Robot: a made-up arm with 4 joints. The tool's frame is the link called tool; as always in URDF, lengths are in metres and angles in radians. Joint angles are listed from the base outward.
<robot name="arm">
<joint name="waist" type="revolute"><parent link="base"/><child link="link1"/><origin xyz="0.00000 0.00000 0.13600"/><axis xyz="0 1 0"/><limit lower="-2.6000" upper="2.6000"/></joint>
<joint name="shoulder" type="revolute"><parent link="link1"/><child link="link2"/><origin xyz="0.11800 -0.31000 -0.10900"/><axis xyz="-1 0 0"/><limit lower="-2.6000" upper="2.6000"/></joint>
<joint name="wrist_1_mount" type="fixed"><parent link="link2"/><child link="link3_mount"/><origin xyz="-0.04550 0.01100 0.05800"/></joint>
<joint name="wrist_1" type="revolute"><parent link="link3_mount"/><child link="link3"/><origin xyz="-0.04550 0.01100 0.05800"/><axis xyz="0 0 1"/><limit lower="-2.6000" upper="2.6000"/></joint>
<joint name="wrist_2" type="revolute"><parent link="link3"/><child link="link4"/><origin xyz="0.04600 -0.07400 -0.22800"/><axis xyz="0 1 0"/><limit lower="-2.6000" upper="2.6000"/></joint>
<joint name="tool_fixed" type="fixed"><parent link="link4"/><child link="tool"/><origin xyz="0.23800 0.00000 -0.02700"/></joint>
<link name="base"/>
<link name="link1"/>
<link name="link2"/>
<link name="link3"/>
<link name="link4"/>
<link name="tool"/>
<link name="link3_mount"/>
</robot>
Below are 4 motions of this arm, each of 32 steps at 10 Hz.
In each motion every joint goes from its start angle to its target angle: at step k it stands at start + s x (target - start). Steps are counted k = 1, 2, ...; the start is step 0. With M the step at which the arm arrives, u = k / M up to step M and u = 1 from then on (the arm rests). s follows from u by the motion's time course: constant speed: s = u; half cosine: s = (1 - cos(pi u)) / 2; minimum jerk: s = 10 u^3 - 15 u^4 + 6 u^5.
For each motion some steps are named. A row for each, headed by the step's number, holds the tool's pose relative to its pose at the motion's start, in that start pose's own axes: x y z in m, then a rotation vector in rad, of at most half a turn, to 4 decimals.
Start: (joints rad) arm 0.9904 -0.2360 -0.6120 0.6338
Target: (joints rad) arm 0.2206 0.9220 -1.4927 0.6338
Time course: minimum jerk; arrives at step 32
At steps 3, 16, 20, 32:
3: 0.0007 -0.0018 0.0033 0.0000 -0.0091 -0.0062
16: -0.0455 -0.1122 0.2221 0.1839 -0.6911 -0.4151
20: -0.1155 -0.1553 0.2803 0.3794 -1.0141 -0.5760
32: -0.2105 -0.1981 0.2956 0.7013 -1.4000 -0.7399

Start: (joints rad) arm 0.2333 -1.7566 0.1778 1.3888
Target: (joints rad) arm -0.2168 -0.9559 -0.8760 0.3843
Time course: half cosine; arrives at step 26
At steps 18, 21, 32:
18: -0.1903 -0.2101 0.1860 0.0499 -0.9397 -0.7693
21: -0.2530 -0.2154 0.2121 0.0081 -1.1451 -0.8854
32: -0.2987 -0.2118 0.2256 -0.0260 -1.2945 -0.9613

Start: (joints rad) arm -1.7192 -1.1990 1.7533 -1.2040
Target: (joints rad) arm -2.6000 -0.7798 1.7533 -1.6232
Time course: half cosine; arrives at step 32
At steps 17, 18, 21, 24, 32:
17: -0.0020 0.0335 -0.0077 0.3684 0.0370 0.2821
18: -0.0022 0.0358 -0.0078 0.4004 0.0411 0.3070
21: -0.0025 0.0419 -0.0079 0.4909 0.0534 0.3779
24: -0.0025 0.0465 -0.0077 0.5675 0.0646 0.4384
32: -0.0020 0.0517 -0.0073 0.6617 0.0793 0.5139

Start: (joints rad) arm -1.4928 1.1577 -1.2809 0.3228
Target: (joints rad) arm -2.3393 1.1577 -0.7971 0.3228
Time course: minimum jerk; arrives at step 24
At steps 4, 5, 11, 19, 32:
4: 0.0016 0.0032 0.0010 0.0142 -0.0035 -0.0062
5: 0.0030 0.0058 0.0019 0.0258 -0.0066 -0.0112
11: 0.0248 0.0323 0.0203 0.1644 -0.0546 -0.0752
19: 0.0654 0.0464 0.0661 0.3450 -0.1539 -0.1761
32: 0.0707 0.0457 0.0730 0.3657 -0.1686 -0.1899

